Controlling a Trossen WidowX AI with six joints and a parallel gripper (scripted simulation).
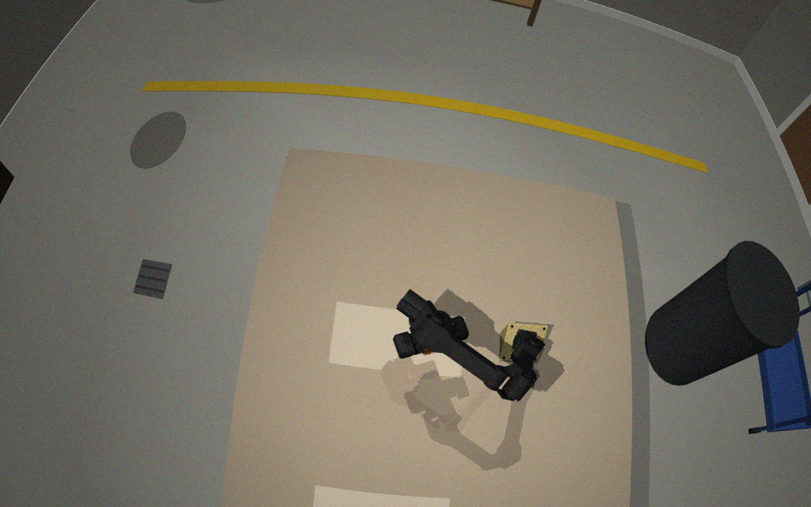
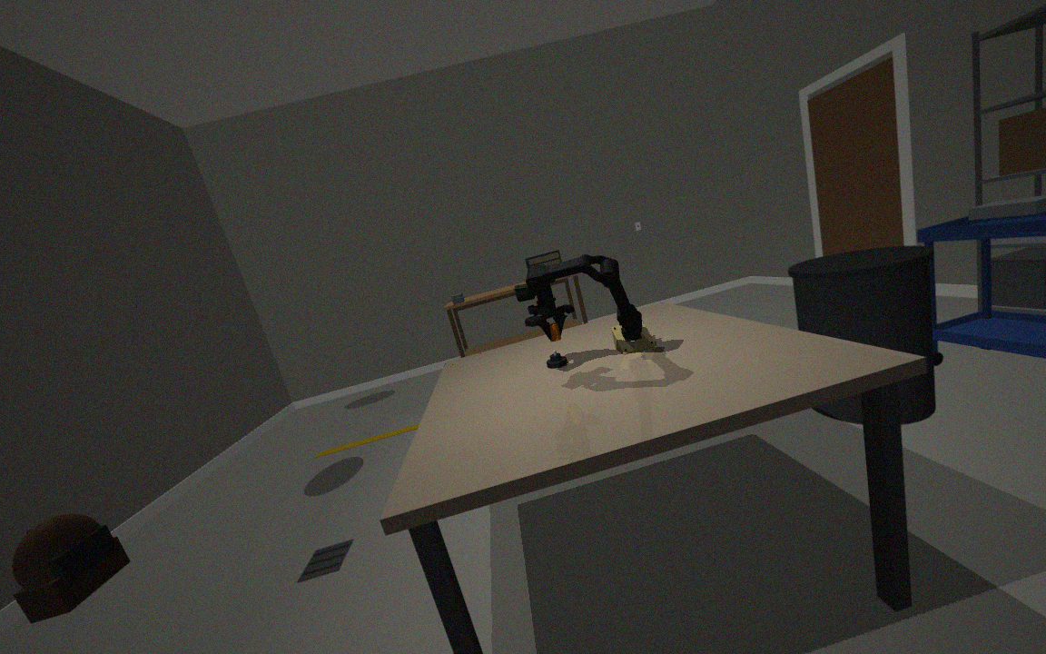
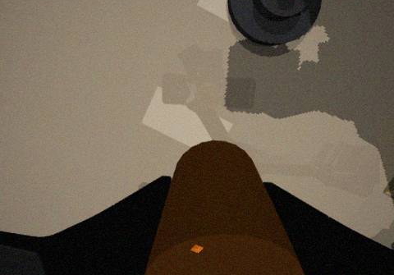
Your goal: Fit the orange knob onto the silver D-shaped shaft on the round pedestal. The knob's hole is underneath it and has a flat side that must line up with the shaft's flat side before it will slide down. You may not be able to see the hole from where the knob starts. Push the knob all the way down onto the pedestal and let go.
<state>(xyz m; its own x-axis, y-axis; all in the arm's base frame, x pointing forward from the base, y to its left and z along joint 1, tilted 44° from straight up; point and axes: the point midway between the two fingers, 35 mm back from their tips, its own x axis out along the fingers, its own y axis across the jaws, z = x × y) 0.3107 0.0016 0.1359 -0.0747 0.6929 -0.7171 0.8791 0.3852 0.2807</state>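
Right now the round pedestal is 130 mm to the right of my gripper tip, 110 mm below it and 10 mm ahead of it. From my gripper tip the other things lie so: orange knob 30 mm above.
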